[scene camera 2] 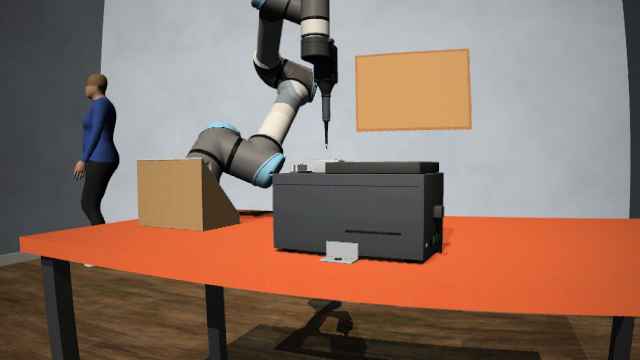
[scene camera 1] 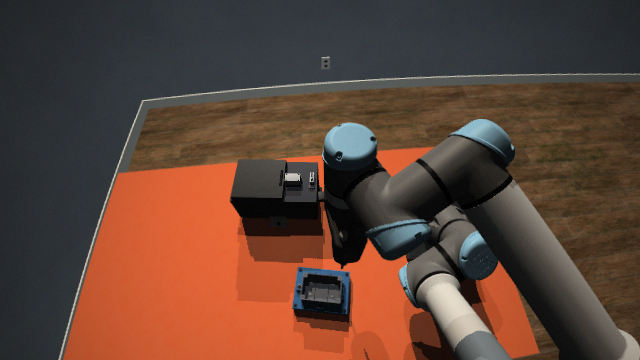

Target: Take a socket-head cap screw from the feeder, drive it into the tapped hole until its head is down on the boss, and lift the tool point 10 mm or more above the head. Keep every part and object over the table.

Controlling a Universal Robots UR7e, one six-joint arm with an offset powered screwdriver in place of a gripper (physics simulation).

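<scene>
The screwdriver (scene camera 1: 342,265) (scene camera 2: 326,146) points straight down, its tip in free air. In the scene camera 2 view a tiny pale piece, which looks like the cap screw (scene camera 2: 326,146), sits at the bit's end. In the scene camera 1 view the tip shows just behind the back right corner of the blue base plate (scene camera 1: 305,271), apart from it. A grey open housing (scene camera 1: 322,301) sits on that plate; which boss has the tapped hole cannot be told. The dark screw feeder (scene camera 1: 260,180) (scene camera 2: 350,215) stands on the table, with a small pale pick-up block (scene camera 1: 312,179) (scene camera 2: 299,168) on top.
The feeder stands behind and left of the housing in the scene camera 1 view. A wooden wedge-shaped block (scene camera 2: 170,195) and a small pale bracket (scene camera 2: 342,251) stand on the orange table (scene camera 1: 165,250) (scene camera 2: 525,260). A person (scene camera 2: 101,130) stands beyond the table.
</scene>
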